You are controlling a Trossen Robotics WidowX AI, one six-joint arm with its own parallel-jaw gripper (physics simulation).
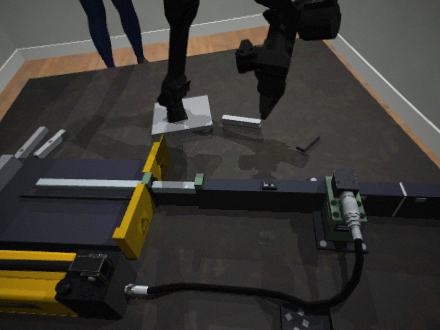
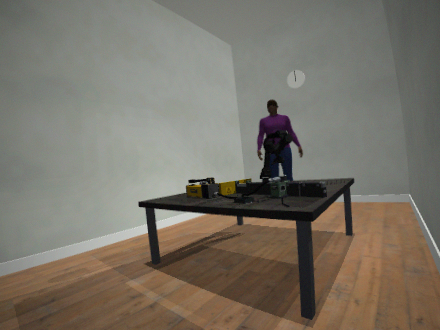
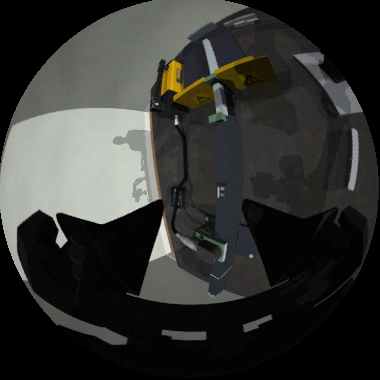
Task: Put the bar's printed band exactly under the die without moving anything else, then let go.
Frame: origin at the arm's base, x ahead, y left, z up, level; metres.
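Seen in the pictures: gripper, fingertip midpoint: (image 1: pixel 262 116) (image 2: pixel 268 161) (image 3: pixel 203 204); arm's base, origin of the base link: (image 1: pixel 177 116).
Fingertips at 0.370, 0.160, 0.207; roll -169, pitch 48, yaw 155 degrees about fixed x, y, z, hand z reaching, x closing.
Observation:
Offsets run from my fingertips to a thing's top centre, as dx, dy, dz. "*": to the spot under its first point.
A long pale bar @[* -0.099, -0.417, -0.146] (image 1: pixel 90 183) (image 3: pixel 210 55) lies along the dark bed and meets the yellow plates. A shorter pale length @[* -0.013, -0.224, -0.146] (image 1: pixel 172 186) (image 3: pixel 220 100) shows between two green blocks beyond them. A loose pale bar @[-0.252, +0.032, -0.196] (image 1: pixel 241 120) (image 3: pixel 354 159) lies on the table beside the arm's base plate. I cannot make out a printed band on any bar, nor tell for certain which part is the die. My gripper (image 1: pixel 265 114) (image 3: pixel 203 204) is open and empty, above the table behind the dark rail @[* +0.050, -0.074, -0.141] (image 1: pixel 240 186) (image 3: pixel 230 155); the loose bar is apart from the fingers.
Yellow plates @[* +0.064, -0.319, -0.147] (image 1: pixel 135 225) (image 3: pixel 192 95) stand across the rail. A green unit @[* +0.188, +0.069, -0.144] (image 1: pixel 330 217) with a black cable stands at its right part. A yellow and black machine @[* +0.140, -0.498, -0.132] (image 1: pixel 35 287) (image 3: pixel 173 77) is near the bed. A small black angled piece @[-0.089, +0.180, -0.210] (image 1: pixel 310 143) lies behind the rail.

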